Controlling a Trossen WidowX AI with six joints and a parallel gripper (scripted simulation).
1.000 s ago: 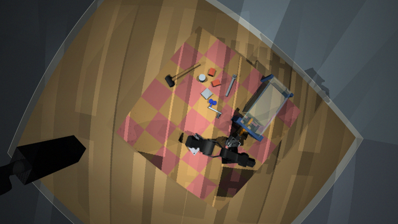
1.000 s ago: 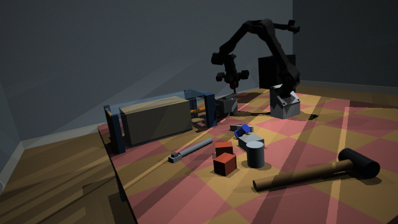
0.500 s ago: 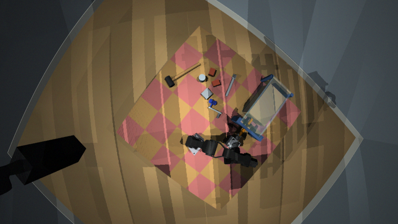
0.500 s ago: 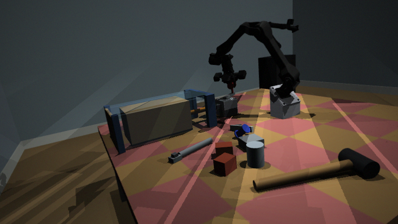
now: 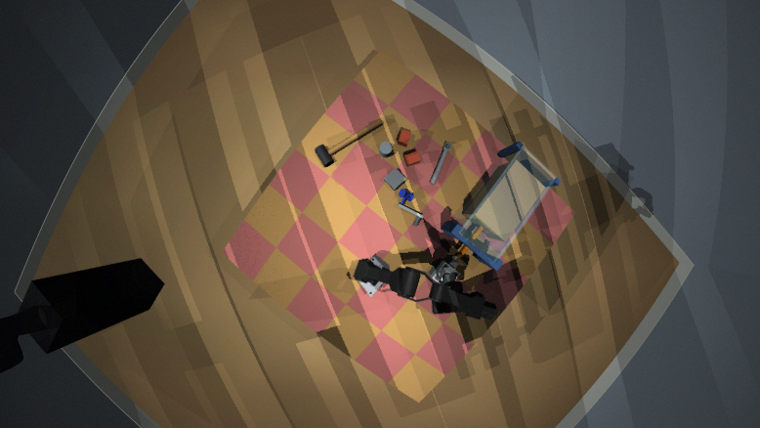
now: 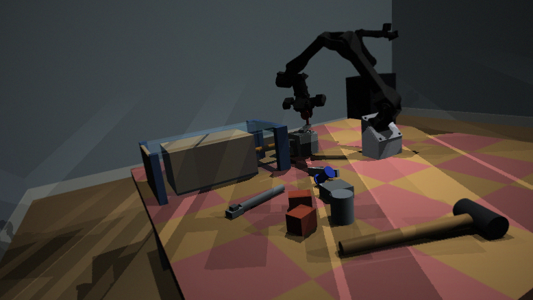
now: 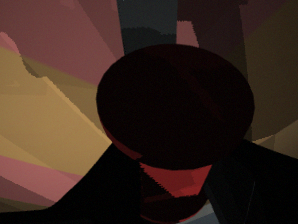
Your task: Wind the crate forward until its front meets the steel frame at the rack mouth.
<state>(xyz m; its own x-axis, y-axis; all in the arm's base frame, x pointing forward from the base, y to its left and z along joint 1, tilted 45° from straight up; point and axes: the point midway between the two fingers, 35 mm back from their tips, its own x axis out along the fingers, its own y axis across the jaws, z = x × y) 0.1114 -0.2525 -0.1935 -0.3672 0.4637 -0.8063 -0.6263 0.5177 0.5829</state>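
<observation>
Right now my gripper tip is 40 mm to the right of the grey crank arm, 40 mm short of it and 30 mm above it. The rest, counted from my gripper tip: grey winch: 100 mm below, 70 mm to the left, 70 mm ahead; then blue-knobbed winch handle: 390 mm to the left, 210 mm ahead, 110 mm below; then red knob: 10 mm to the left, 10 mm ahead.
</observation>
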